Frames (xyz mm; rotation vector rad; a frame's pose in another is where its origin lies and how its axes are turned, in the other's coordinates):
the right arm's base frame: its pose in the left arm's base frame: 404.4 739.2 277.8 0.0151 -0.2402 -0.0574
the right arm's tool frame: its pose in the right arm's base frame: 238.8 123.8 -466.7 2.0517 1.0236 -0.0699
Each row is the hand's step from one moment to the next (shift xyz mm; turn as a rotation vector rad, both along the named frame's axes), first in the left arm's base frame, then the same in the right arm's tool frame.
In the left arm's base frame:
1: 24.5 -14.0 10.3 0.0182 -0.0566 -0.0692
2: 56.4 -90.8 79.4 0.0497 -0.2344 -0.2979
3: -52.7 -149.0 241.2 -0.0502 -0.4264 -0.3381
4: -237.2 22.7 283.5 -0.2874 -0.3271 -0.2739
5: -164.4 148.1 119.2 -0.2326 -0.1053 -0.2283
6: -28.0 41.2 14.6 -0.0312 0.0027 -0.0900
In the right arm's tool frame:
1: 8.5 25.4 13.6 -0.0065 -0.0241 0.0878
2: -26.8 124.2 39.8 -0.0444 -0.1213 0.3598
3: -178.0 219.3 -58.0 -0.2296 -0.1299 0.4786
4: -225.4 97.1 -277.4 -0.3656 -0.2337 0.2762
5: -61.2 -43.1 -239.9 -0.1985 -0.2542 0.1153
6: 0.3 -17.8 -48.8 -0.0048 -0.0870 0.0385

